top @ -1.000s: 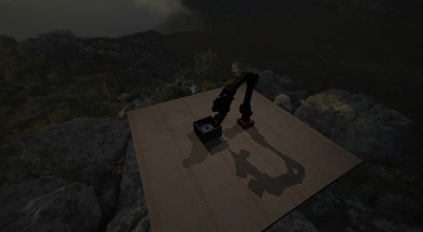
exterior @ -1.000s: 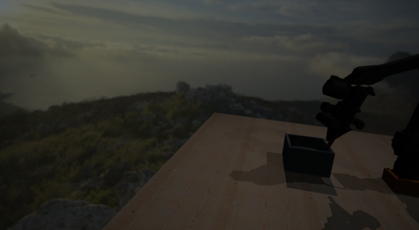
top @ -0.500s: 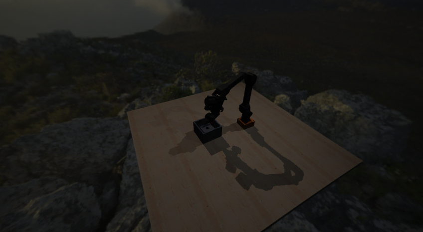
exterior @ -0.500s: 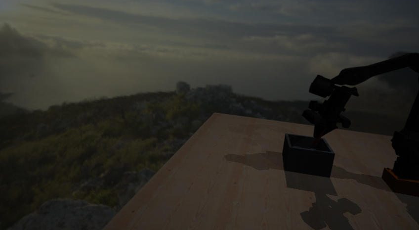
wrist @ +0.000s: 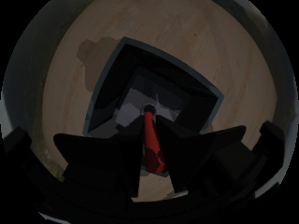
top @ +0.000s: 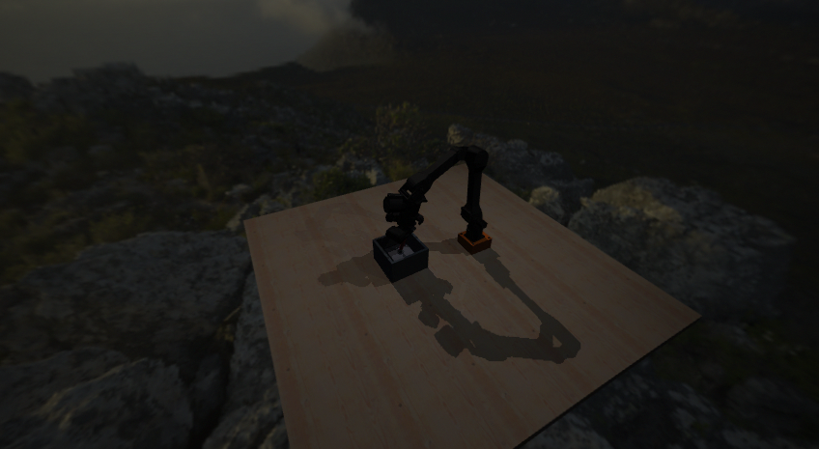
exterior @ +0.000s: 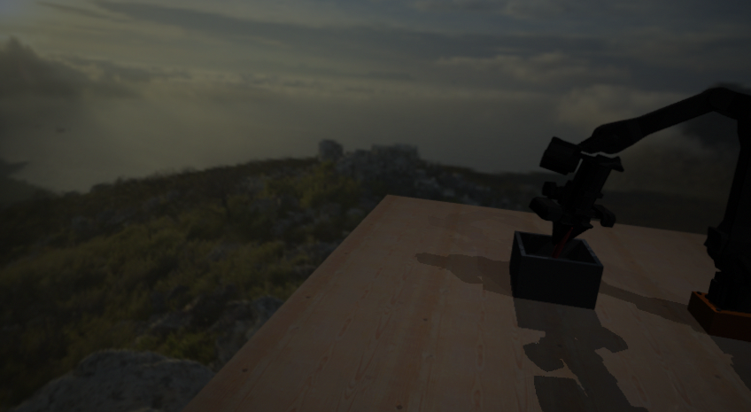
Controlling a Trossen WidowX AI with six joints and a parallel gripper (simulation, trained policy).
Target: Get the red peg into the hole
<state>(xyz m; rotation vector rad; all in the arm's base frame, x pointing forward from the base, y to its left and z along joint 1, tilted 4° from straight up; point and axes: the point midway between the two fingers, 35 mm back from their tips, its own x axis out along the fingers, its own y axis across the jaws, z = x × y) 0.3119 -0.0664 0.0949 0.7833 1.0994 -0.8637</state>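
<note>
Now: the red peg 10 mm behind my gripper tip, 10 mm to the left of it and 10 mm above it. From my gripper tip the other things lie so: dark box: 80 mm below; then grey plate: 60 mm below.
</note>
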